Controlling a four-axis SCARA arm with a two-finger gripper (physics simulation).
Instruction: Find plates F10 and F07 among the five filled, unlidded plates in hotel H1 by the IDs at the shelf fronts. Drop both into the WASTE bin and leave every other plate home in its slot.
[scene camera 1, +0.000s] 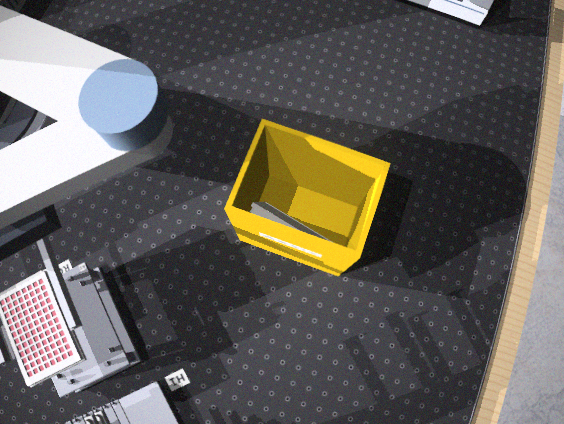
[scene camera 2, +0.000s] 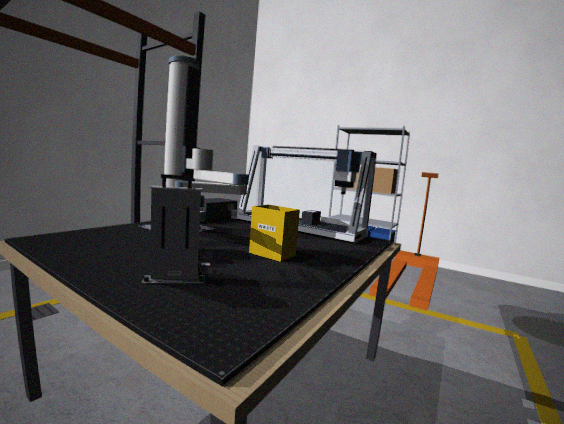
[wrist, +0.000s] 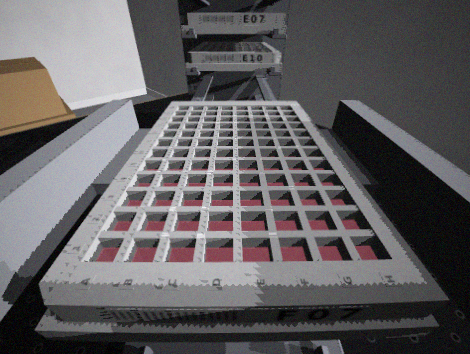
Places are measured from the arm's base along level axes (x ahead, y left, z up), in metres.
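Pixels of known places: gripper, fingertip midpoint: (scene camera 1: 40, 345) (wrist: 235, 119).
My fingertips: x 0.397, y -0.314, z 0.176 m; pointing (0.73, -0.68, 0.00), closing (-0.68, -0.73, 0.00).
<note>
Ahead of a thing's pixels: the offset from my fingertips to its top centre. "pt": to the spot under its first point.
My gripper (scene camera 1: 37, 325) (wrist: 235, 119) is shut on plate F07 @[dx -0.017, dy +0.016, dz -0.002 m] (scene camera 1: 30, 310) (wrist: 225, 272), an unlidded plate with red-filled wells. It holds the plate level, with F07 readable on its near edge in the wrist view. Behind it, plates E10 @[dx +0.124, dy -0.114, dz +0.018 m] (wrist: 235, 57) and E07 @[dx +0.124, dy -0.114, dz +0.047 m] (wrist: 237, 21) sit in their hotel slots. Hotel H1 (scene camera 1: 150, 405) (scene camera 2: 175, 235) is cut off at the bottom of scene camera 1 and shows its dark back in scene camera 2. The yellow WASTE bin @[dx +0.249, dy +0.288, dz +0.037 m] (scene camera 1: 300, 237) (scene camera 2: 272, 240) holds a tilted grey plate @[dx +0.242, dy +0.267, dz -0.073 m] (scene camera 1: 285, 220), its ID hidden.
A grey nest @[dx -0.014, dy +0.014, dz -0.093 m] (scene camera 1: 100, 325) with small corner pegs stands beside the held plate, near the H1 label @[pt dx +0.149, dy -0.005, dz -0.163 m] (scene camera 1: 176, 380). The arm's blue-capped elbow (scene camera 1: 119, 97) is left of the bin. A gantry machine (scene camera 2: 305, 150) stands behind the bin, near the table's far edge.
</note>
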